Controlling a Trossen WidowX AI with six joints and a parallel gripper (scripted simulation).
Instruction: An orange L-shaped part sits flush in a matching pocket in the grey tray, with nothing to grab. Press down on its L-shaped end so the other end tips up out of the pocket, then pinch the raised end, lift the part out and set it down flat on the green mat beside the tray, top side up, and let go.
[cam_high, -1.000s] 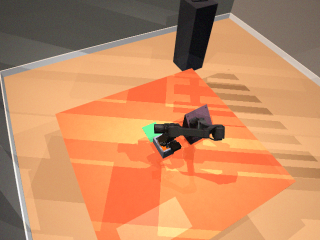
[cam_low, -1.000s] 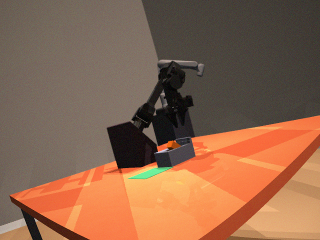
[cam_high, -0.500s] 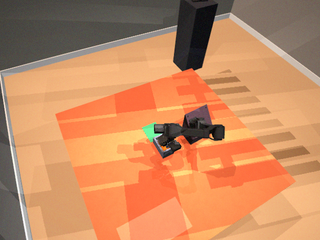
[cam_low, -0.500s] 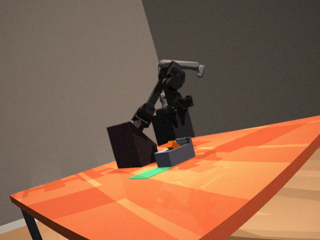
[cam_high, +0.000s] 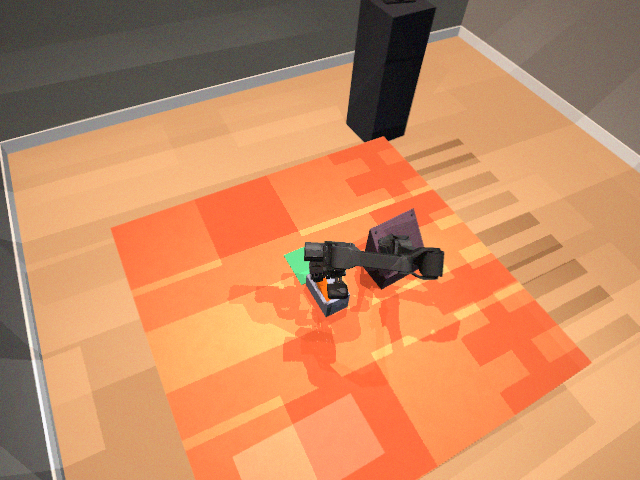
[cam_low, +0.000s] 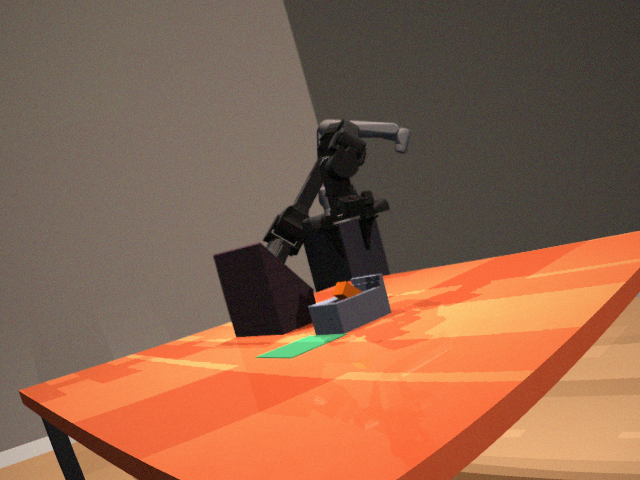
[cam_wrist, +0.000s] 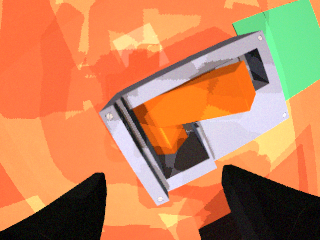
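My gripper tip is now 10 cm above the orange L-shaped part, 2 cm to the left of it and 1 cm past it.
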